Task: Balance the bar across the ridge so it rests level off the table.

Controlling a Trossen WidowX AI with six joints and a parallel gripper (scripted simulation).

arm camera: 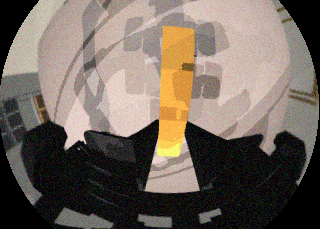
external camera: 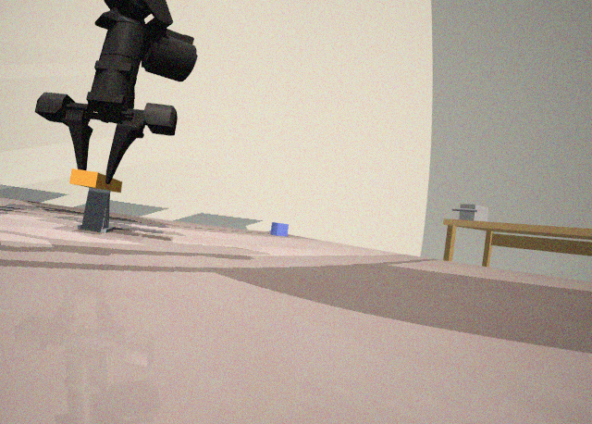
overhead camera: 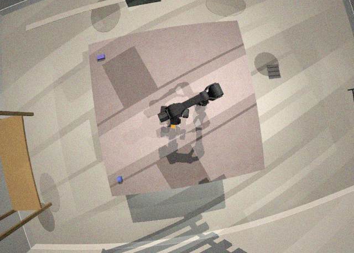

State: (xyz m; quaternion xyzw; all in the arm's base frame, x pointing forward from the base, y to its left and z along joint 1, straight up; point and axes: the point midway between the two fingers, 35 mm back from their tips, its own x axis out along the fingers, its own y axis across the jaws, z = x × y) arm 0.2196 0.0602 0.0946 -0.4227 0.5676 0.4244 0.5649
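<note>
Right now my gripper tip is 3 cm to the right of the bar and 1 cm short of it.
</note>
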